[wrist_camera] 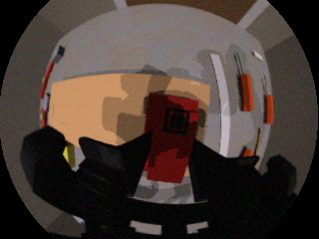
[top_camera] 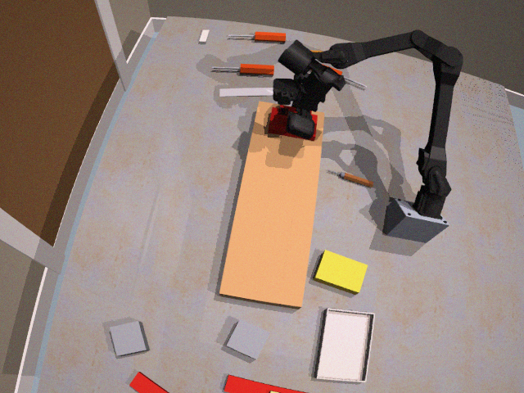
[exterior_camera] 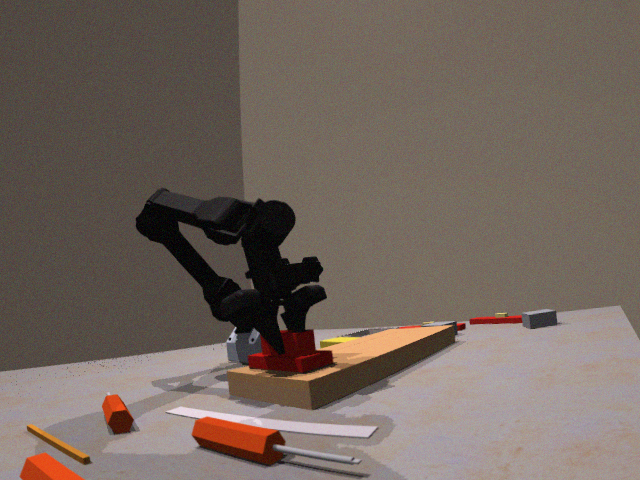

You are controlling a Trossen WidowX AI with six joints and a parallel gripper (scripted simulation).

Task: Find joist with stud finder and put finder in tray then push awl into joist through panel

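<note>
Now: the white tray 200 mm behind my gripper tip, 530 mm to the left of it and 50 mm below it. Round my gripper tip: white strip 60 mm ahead, 140 mm to the right, 60 mm below; then brown-handled awl 170 mm behind, 100 mm to the left, 60 mm below; then red stud finder 10 mm ahead, 20 mm above.
</note>
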